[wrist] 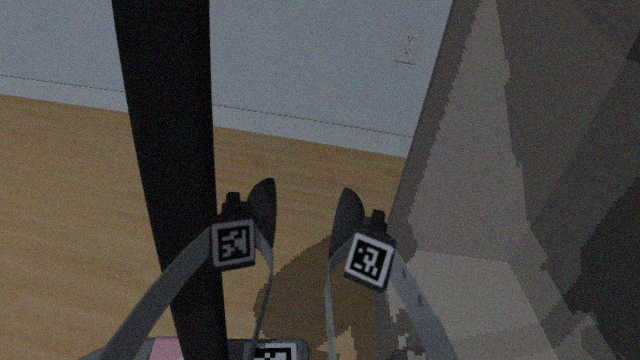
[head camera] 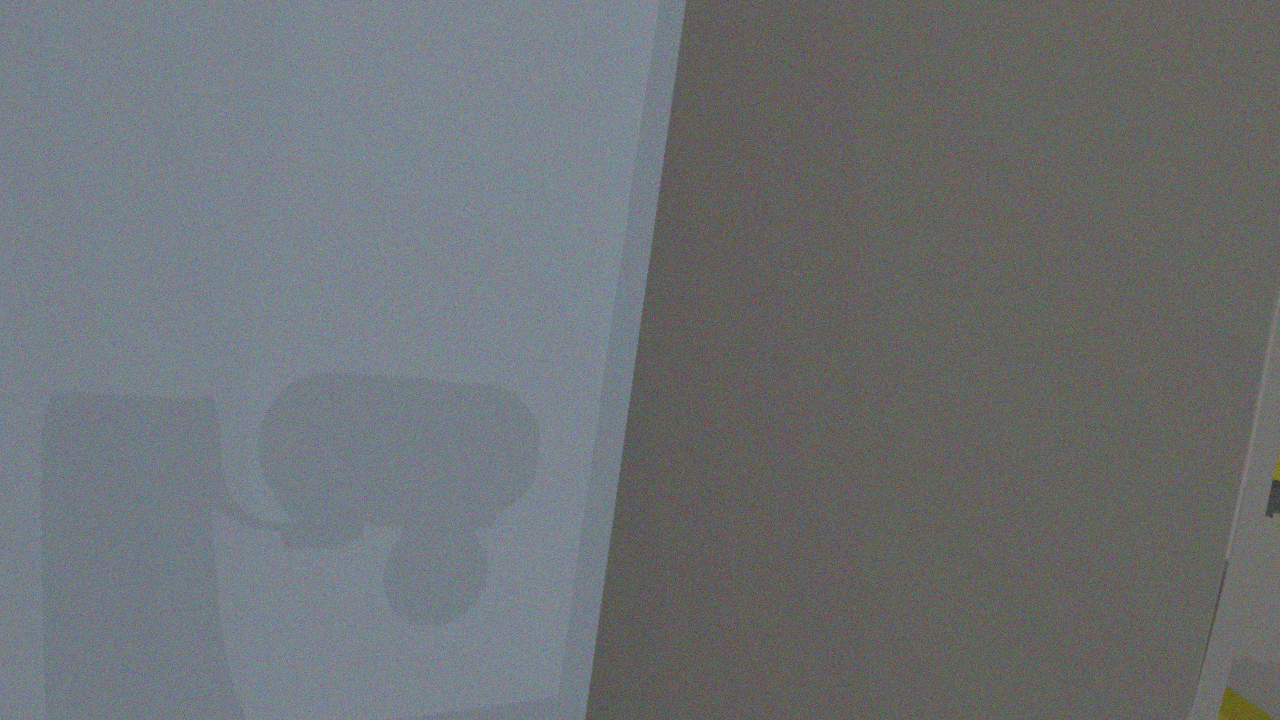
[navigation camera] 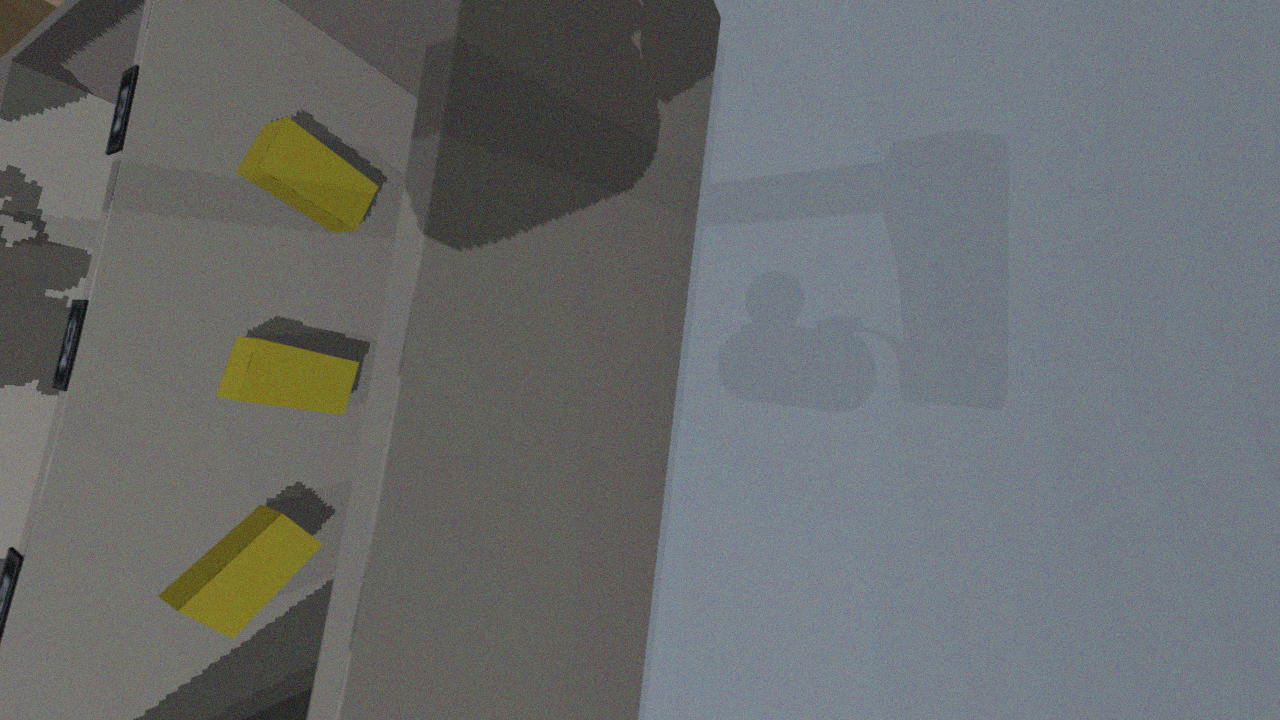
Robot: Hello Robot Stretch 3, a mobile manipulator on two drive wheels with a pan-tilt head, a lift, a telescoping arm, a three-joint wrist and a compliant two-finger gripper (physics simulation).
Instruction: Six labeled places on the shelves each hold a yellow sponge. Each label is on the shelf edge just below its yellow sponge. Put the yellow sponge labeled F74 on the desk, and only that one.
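Three yellow sponges (navigation camera: 310, 174) (navigation camera: 288, 374) (navigation camera: 241, 573) lie apart on a shelf board in the navigation view. Three dark labels (navigation camera: 122, 109) (navigation camera: 69, 344) (navigation camera: 8, 591) are on the board's edge beside them; their text is too blurred to read, so I cannot tell which is F74. In the head view, slivers of yellow (head camera: 1248, 705) show at the right edge. My gripper (wrist: 305, 208) is open and empty in the wrist view, over the wood floor, left of the shelf unit (wrist: 465, 200) (head camera: 895, 358). The desk does not show.
A pale blue wall (head camera: 313, 179) (navigation camera: 1118, 537) (wrist: 300, 50) bears shadows of the robot in the head and navigation views. An outlet (wrist: 407, 47) is on it. A black bar (wrist: 170, 150) crosses the wrist view left of the gripper, above the wood floor (wrist: 65, 225).
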